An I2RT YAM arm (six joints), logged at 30 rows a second.
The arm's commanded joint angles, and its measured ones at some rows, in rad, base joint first. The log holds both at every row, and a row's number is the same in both.
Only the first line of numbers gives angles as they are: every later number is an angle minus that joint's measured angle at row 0.
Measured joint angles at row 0:
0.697 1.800 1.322 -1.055 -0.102 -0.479
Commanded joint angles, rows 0 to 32:
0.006 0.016 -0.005 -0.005 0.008 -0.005
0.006 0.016 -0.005 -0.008 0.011 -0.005
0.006 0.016 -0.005 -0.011 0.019 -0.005
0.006 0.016 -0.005 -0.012 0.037 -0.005
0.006 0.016 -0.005 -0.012 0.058 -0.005
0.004 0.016 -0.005 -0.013 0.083 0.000
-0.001 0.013 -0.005 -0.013 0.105 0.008
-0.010 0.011 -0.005 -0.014 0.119 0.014
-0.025 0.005 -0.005 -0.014 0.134 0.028
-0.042 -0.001 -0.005 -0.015 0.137 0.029
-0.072 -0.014 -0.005 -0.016 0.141 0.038
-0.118 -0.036 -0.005 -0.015 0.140 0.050
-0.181 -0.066 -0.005 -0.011 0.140 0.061
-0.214 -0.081 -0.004 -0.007 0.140 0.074
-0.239 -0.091 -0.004 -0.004 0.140 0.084
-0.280 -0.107 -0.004 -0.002 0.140 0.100
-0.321 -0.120 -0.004 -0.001 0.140 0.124
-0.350 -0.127 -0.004 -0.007 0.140 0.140
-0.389 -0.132 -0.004 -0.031 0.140 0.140
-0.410 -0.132 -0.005 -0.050 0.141 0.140
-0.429 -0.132 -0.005 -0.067 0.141 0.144
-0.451 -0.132 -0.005 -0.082 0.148 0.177
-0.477 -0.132 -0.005 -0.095 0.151 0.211
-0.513 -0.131 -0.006 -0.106 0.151 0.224
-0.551 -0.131 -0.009 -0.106 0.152 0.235
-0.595 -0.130 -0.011 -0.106 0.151 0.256
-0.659 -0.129 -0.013 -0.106 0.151 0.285
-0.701 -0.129 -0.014 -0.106 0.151 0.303
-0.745 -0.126 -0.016 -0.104 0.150 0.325
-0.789 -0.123 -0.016 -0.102 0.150 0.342
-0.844 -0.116 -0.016 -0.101 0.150 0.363
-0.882 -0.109 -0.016 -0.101 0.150 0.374
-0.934 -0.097 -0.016 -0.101 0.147 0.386
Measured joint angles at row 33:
-0.836 -0.115 -0.004 -0.103 0.144 0.309
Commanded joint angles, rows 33 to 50:
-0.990 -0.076 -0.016 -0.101 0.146 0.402
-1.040 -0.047 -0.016 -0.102 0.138 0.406
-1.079 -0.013 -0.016 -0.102 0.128 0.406
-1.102 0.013 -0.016 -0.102 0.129 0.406
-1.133 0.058 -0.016 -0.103 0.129 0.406
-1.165 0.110 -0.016 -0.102 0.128 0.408
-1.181 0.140 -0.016 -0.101 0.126 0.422
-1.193 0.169 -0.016 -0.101 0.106 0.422
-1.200 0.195 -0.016 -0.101 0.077 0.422
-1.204 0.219 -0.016 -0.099 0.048 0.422
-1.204 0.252 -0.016 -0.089 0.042 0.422
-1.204 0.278 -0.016 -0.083 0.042 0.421
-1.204 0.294 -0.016 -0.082 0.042 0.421
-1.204 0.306 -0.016 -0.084 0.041 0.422
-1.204 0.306 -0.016 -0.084 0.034 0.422
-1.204 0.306 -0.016 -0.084 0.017 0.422
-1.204 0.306 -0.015 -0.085 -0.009 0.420
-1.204 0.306 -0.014 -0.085 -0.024 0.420
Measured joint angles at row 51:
-1.215 0.241 0.003 -0.111 0.104 0.425
